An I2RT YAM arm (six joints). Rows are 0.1 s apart.
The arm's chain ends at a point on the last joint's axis. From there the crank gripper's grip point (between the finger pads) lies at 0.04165 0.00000 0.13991 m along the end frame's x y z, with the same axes.
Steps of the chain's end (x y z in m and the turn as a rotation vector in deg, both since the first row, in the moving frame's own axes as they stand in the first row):
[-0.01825, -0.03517, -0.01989, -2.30, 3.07, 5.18]
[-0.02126, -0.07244, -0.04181, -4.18, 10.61, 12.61]
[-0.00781, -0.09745, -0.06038, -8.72, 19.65, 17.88]
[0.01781, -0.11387, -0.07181, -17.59, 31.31, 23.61]
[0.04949, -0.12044, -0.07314, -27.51, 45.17, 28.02]
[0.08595, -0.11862, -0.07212, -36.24, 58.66, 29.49]
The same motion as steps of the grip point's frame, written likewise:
[-0.01125, -0.02551, -0.02251, -2.30, 3.07, 5.18]
[0.00144, -0.05080, -0.05249, -4.18, 10.61, 12.61]
[0.03064, -0.05823, -0.08473, -8.72, 19.65, 17.88]
[0.06955, -0.04754, -0.12123, -17.59, 31.31, 23.61]
[0.10946, -0.03056, -0.15916, -27.51, 45.17, 28.02]
[0.14830, -0.01727, -0.19710, -36.24, 58.66, 29.49]

